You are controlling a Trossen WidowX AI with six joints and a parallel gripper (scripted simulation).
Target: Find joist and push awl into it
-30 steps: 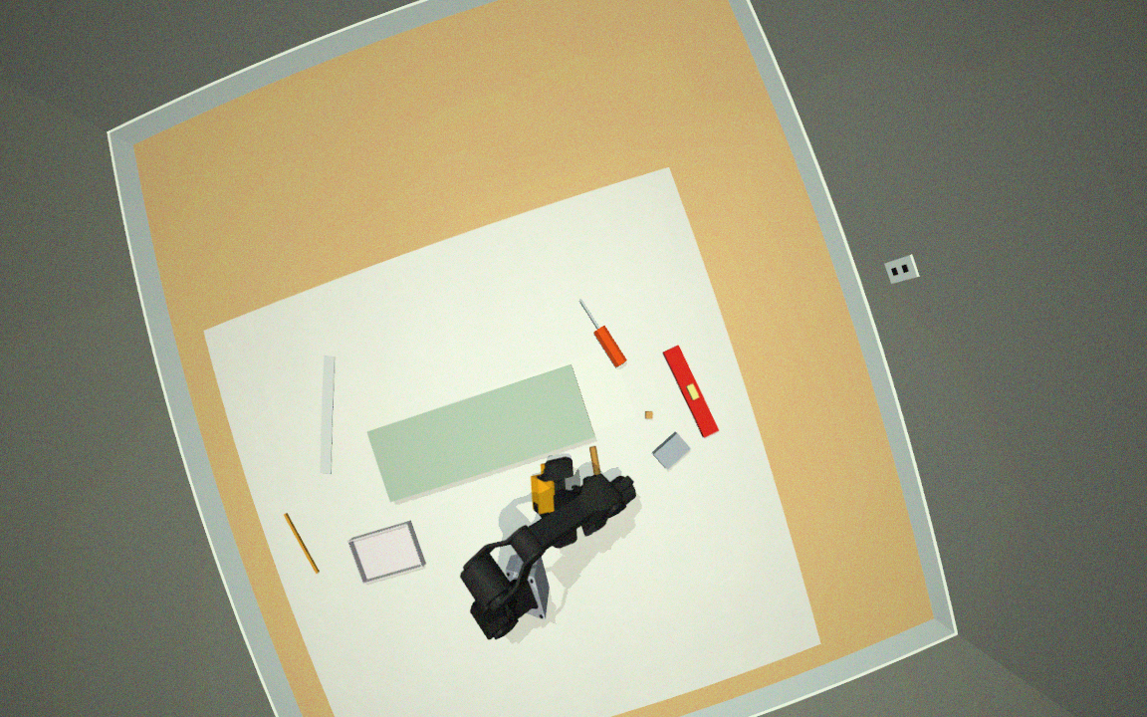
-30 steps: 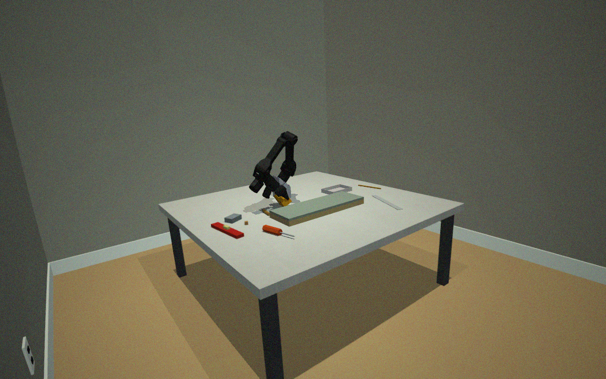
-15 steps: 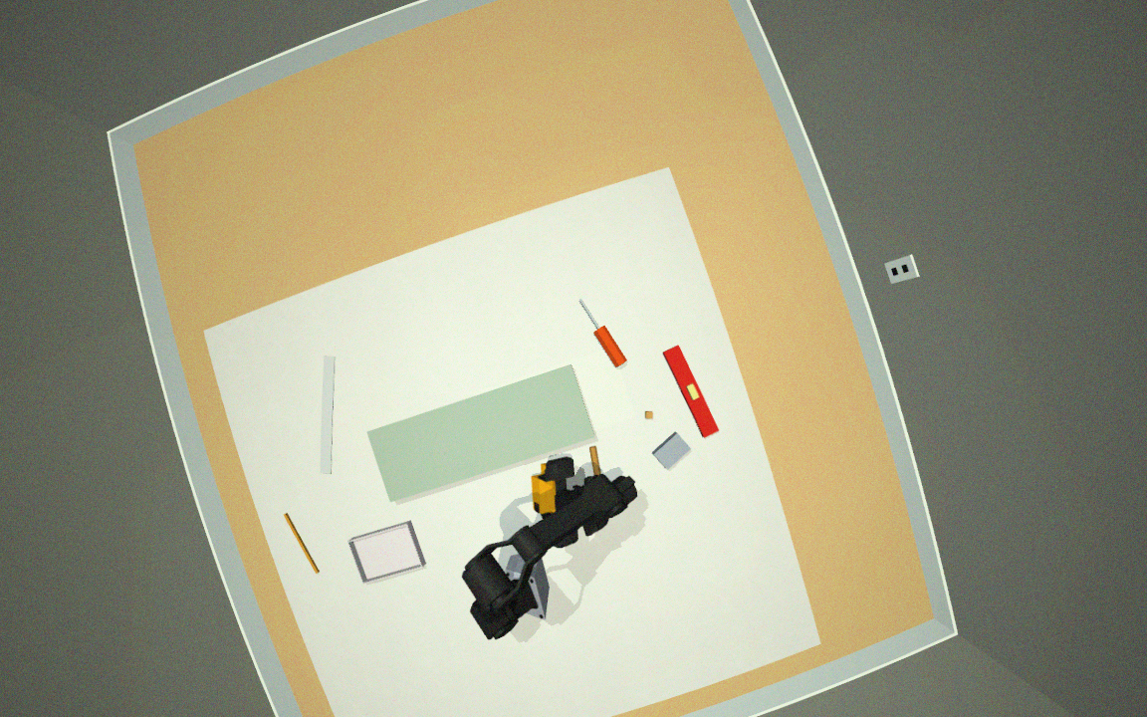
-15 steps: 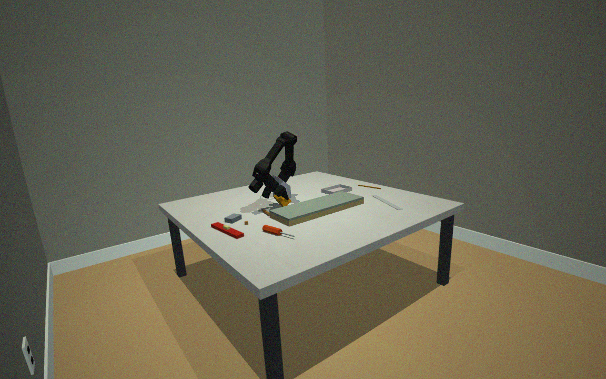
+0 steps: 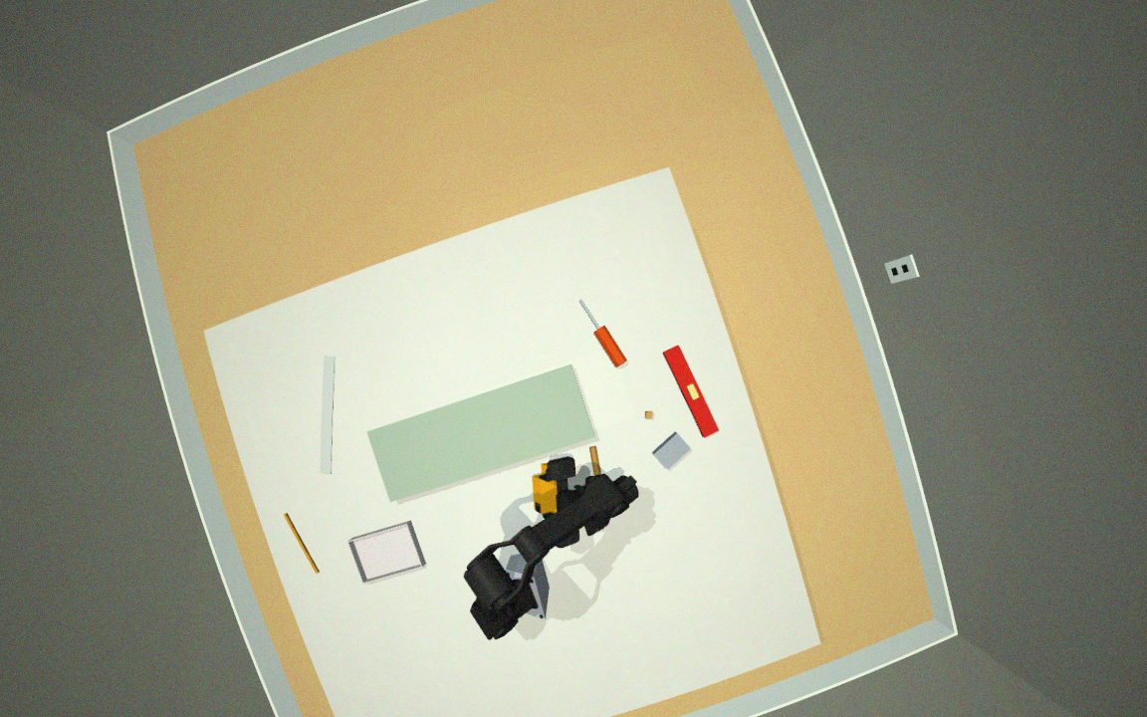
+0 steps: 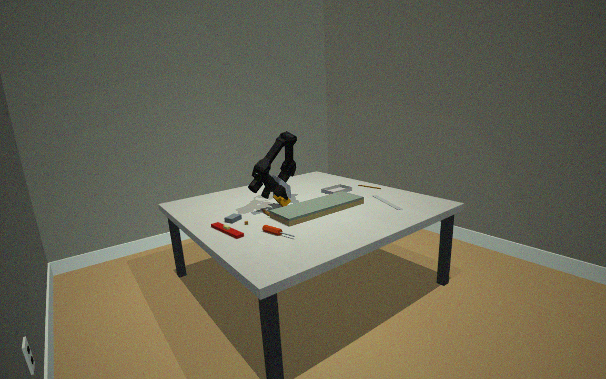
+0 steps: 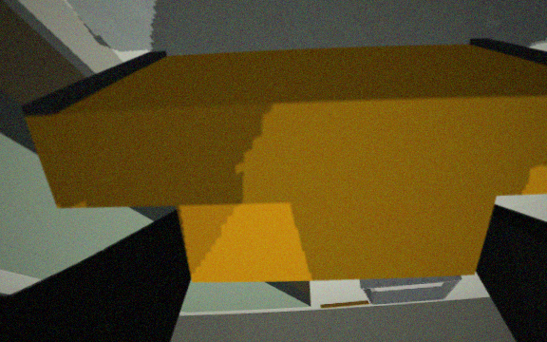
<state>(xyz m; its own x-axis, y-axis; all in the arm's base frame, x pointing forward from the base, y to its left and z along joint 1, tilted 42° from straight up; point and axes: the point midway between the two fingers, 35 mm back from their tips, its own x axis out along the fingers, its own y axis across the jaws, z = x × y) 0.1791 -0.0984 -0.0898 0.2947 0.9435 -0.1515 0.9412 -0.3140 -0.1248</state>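
Now: the yellow stud finder 1 cm behind my gripper tip. Round my gripper tip: awl: 13 cm to the right, 5 cm below, 2 cm behind; then grey block: 32 cm to the right, 5 cm below, 3 cm behind; then small brown cube: 30 cm to the right, 7 cm ahead, 5 cm below.
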